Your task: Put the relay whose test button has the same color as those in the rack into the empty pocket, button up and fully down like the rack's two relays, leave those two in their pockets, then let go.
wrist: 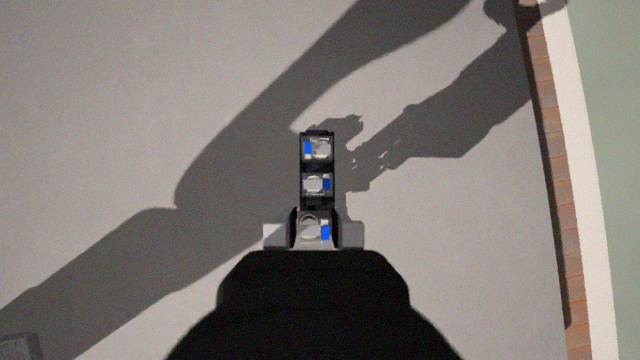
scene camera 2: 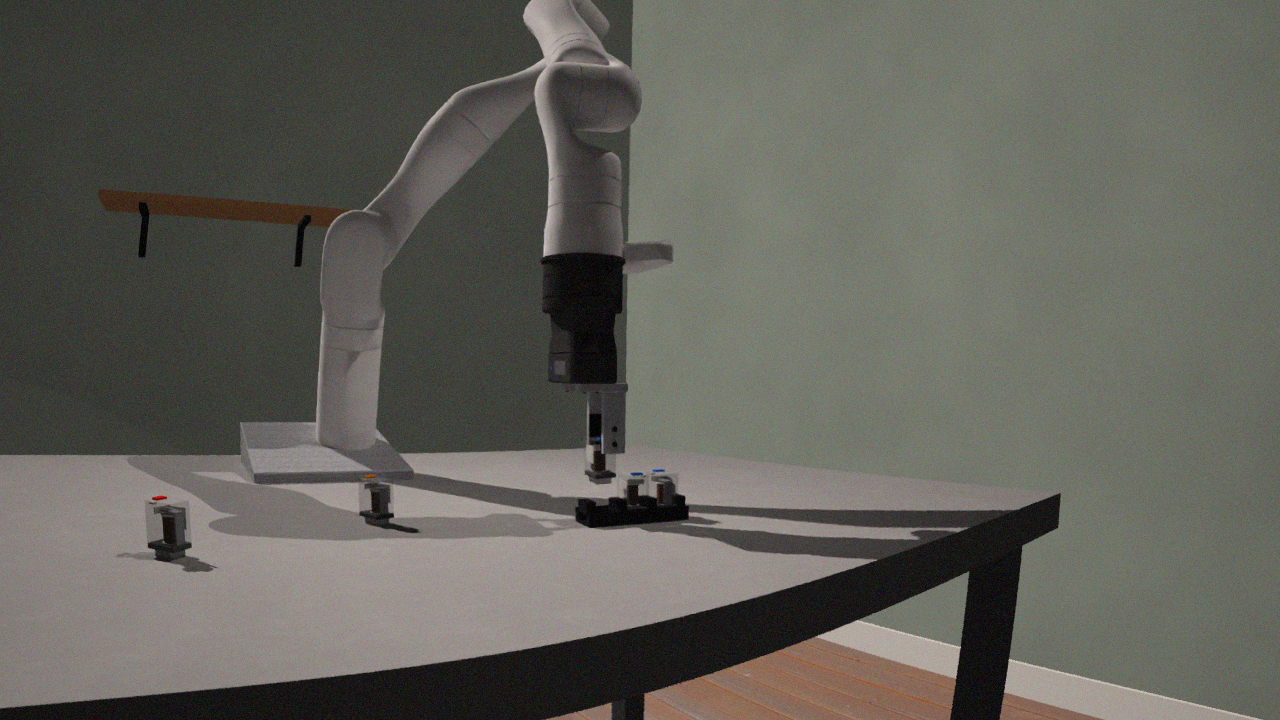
Scene:
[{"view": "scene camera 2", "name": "gripper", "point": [605, 451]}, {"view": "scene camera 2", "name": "blue-button relay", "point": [600, 468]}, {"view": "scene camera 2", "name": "red-button relay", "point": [168, 527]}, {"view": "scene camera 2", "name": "orange-button relay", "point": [376, 503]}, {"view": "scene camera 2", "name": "black rack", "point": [587, 513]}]

